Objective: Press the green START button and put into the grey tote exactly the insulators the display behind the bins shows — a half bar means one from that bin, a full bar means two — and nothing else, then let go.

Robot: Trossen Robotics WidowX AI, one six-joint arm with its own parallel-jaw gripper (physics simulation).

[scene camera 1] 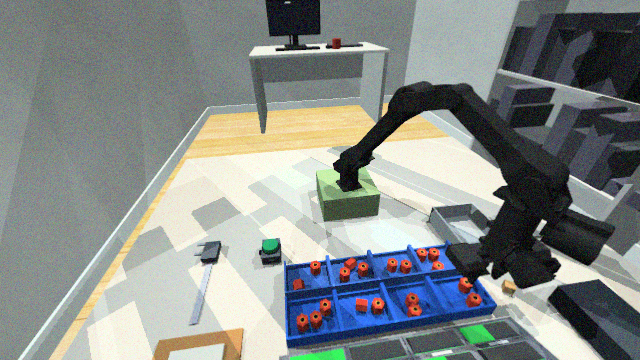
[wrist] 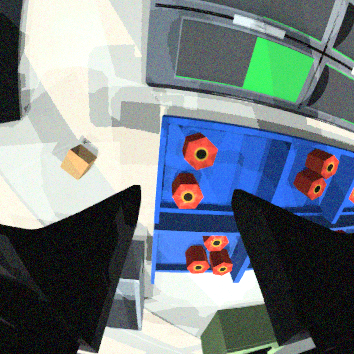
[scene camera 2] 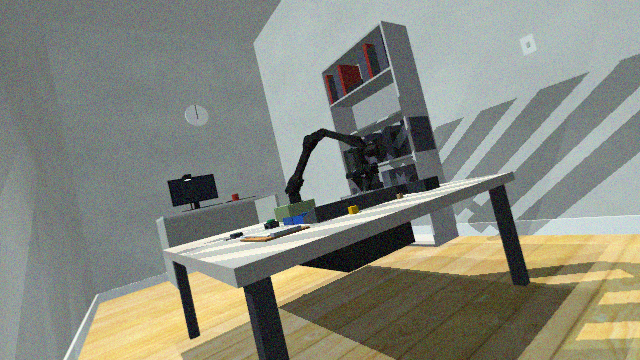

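Seen in the pictures: gripper, fingertip midpoint: (scene camera 1: pixel 481 280) (wrist: pixel 187 194) (scene camera 2: pixel 366 190); arm's base, link origin: (scene camera 1: pixel 348 184) (wrist: pixel 253 353) (scene camera 2: pixel 296 202).
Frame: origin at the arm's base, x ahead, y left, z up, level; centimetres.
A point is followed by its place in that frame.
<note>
My gripper (scene camera 1: pixel 495 276) (scene camera 2: pixel 367 186) @[z -1.8, x 40.3, y 11.9 cm] (wrist: pixel 187 194) @[z -1.8, x 40.3, y 11.9 cm] is open and empty, above the end of the blue bins (scene camera 1: pixel 320 337) (wrist: pixel 159 200). In the wrist view two orange-red insulators, one (wrist: pixel 200 152) @[z -5.4, x 41.6, y 10.4 cm] beyond the fingertips and another (wrist: pixel 188 196) @[z -5.4, x 37.9, y 11.5 cm] between them in that picture, stand in the end bin. Other insulators (scene camera 1: pixel 377 305) (wrist: pixel 321 164) stand or lie in the other bins. The display (scene camera 1: pixel 377 351) (wrist: pixel 215 50) shows a half green bar (scene camera 1: pixel 477 333) @[z -3.7, x 47.6, y 3.8 cm] (wrist: pixel 280 70) @[z -3.8, x 47.1, y 5.2 cm] beside that bin; its other bars are partly cut off. The grey tote (scene camera 1: pixel 442 220) @[z -3.3, x 21.5, y 18.8 cm] (wrist: pixel 129 305) @[z -6.8, x 16.7, y 22.1 cm] is partly hidden. The green START button (scene camera 1: pixel 270 245) @[z -4.4, x 12.2, y -27.9 cm] stands left of the bins.
A small tan block (scene camera 1: pixel 509 287) @[z -6.5, x 41.9, y 20.3 cm] (wrist: pixel 78 161) @[z -6.4, x 41.7, y 20.5 cm] lies beside the bins' end. A black box (scene camera 1: pixel 595 310) @[z -3.2, x 52.4, y 28.0 cm] (wrist: pixel 9 65) @[z -7.0, x 51.1, y 25.9 cm] stands past it. A green block (scene camera 1: pixel 350 206) @[z -3.5, x 6.4, y -2.3 cm] (scene camera 2: pixel 295 211) @[z -4.3, x 5.5, y -6.6 cm] (wrist: pixel 240 327) @[z -4.1, x 7.4, y 2.9 cm] is under the arm's base. A caliper (scene camera 1: pixel 202 290) @[z -8.0, x 17.0, y -45.4 cm] and a clipboard (scene camera 1: pixel 235 340) @[z -7.8, x 31.2, y -38.8 cm] lie at the left.
</note>
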